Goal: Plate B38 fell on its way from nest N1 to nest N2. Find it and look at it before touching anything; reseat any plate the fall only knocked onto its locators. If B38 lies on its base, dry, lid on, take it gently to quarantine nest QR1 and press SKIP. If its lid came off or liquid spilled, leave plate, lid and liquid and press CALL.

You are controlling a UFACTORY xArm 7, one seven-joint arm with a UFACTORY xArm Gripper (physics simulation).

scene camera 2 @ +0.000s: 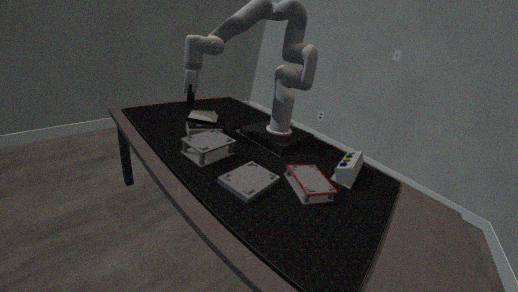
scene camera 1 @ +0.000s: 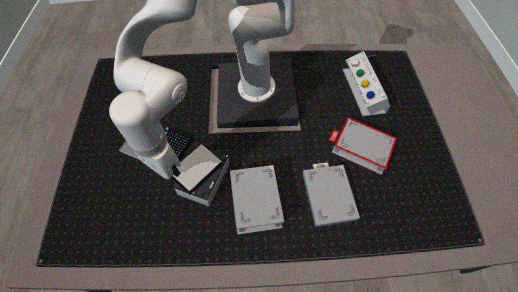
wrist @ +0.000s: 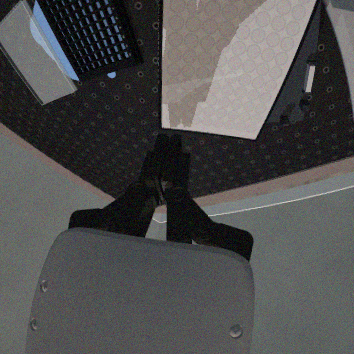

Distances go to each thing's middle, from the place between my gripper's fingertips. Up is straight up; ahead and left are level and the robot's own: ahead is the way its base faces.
Labels:
Right now my hand is 8 cm to the right of the dark station (scene camera 1: 204,194), 6 cm above it and 2 cm past it.

